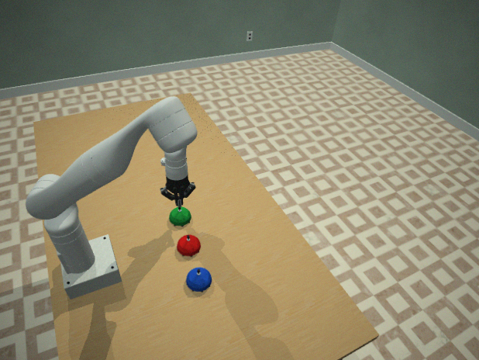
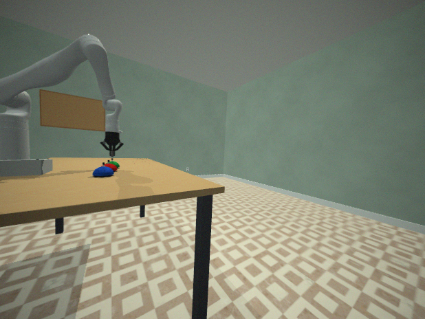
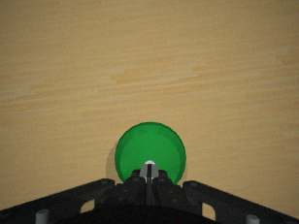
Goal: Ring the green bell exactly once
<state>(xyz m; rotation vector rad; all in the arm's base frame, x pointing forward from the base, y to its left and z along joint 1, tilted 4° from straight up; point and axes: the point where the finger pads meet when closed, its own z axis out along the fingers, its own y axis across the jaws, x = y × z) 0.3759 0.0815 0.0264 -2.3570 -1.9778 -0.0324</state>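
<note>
Now: hand 50 mm above the green bell. Also, from my hand: red bell 30 mm behind, 140 mm to the right, 50 mm below; blue bell 50 mm behind, 280 mm to the right, 50 mm below.
</note>
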